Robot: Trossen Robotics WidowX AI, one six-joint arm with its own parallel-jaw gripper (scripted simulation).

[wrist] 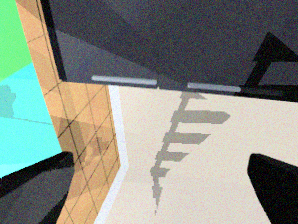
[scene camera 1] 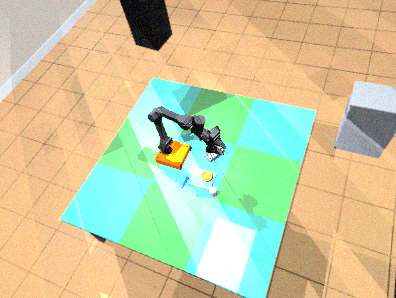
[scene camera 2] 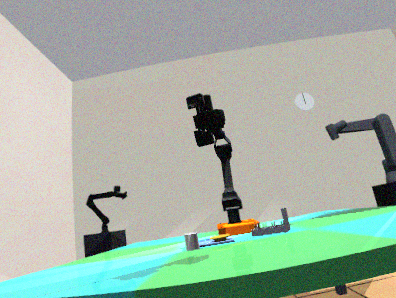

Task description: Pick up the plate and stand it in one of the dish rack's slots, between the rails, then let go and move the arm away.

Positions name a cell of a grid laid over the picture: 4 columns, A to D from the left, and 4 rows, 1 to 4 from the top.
My gripper (scene camera 2: B2) is open, holding nothing.
My gripper shows as well in the wrist view (wrist: C3).
